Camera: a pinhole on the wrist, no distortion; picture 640 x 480 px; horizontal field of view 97.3 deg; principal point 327.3 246.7 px. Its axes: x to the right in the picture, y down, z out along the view. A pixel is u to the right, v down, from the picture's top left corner.
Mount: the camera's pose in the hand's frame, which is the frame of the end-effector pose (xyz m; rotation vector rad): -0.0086 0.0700 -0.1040 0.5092 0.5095 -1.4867
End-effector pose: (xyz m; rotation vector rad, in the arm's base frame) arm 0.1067 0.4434 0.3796 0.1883 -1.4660 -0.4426
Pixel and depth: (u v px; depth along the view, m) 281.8 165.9 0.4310
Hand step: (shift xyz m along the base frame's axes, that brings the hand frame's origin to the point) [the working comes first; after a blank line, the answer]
In the camera's frame: -0.0696 -0.1237 0.4310

-0.3050 -0.0338 -0.1431
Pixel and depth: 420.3 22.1 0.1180
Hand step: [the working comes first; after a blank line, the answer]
In the camera's frame: 0.0390 -0.0941 0.1180

0.0237 0.0040 -0.1096
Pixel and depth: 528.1 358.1 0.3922
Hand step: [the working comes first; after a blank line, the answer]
In the camera's frame: 0.2796 0.1551 0.3922

-0.0990 -0.4069 -0.0031
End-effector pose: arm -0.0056 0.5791 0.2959 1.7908 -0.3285 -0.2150
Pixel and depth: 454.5 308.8 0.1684
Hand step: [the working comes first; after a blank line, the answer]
In the camera's frame: 0.0761 0.0371 0.1684

0.0446 0.0244 -0.0843
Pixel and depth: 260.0 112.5 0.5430
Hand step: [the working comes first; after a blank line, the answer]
In the camera's frame: -0.1298 -0.2588 0.5430

-0.3616 -0.2464 -0.2630
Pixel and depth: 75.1 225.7 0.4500
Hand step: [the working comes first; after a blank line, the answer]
In the camera's frame: -0.4030 -0.0336 0.4500

-0.2152 -0.4662 -0.0094
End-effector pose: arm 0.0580 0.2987 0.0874 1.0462 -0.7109 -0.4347
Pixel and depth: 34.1 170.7 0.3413
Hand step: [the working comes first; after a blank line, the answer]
In the camera's frame: -0.3553 -0.0921 0.3413

-0.3471 -0.1088 0.2132
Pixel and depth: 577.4 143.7 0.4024
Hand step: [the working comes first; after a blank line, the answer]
In the camera's frame: 0.3574 -0.1472 0.4024

-0.0985 -0.1132 -0.4598
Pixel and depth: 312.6 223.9 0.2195
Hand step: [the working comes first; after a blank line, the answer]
In the camera's frame: -0.0115 -0.0178 0.2195

-0.0723 -0.0571 -0.0327
